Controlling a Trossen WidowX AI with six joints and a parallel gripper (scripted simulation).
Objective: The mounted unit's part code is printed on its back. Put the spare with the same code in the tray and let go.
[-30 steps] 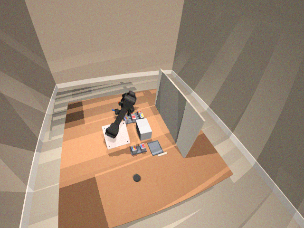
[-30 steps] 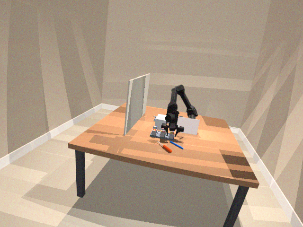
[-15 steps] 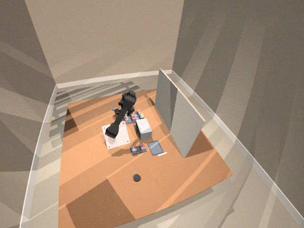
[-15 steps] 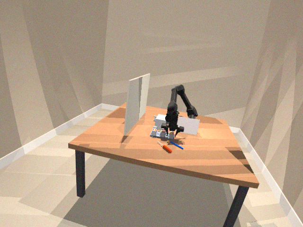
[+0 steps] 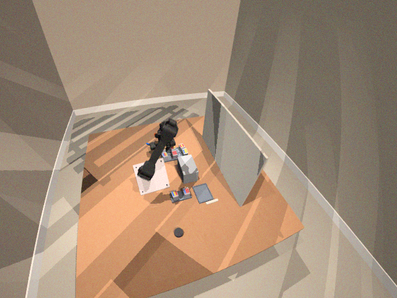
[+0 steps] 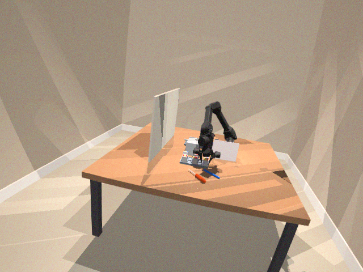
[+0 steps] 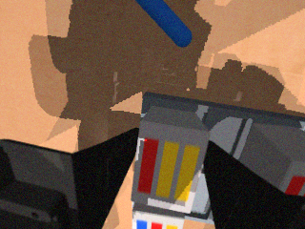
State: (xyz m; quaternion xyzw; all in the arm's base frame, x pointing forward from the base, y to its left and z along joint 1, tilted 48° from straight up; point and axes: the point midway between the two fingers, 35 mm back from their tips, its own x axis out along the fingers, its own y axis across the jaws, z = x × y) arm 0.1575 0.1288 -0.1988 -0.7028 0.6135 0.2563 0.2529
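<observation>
My gripper tip is now 41 cm to the left of the dark tray, 18 cm short of it and 2 cm above it. Round my gripper tip: grey mounted unit 22 cm to the right, 13 cm ahead, 3 cm above; then blue pen 10 cm to the left, 6 cm behind, 1 cm below; then spare 8 cm ahead, 2 cm above.
</observation>
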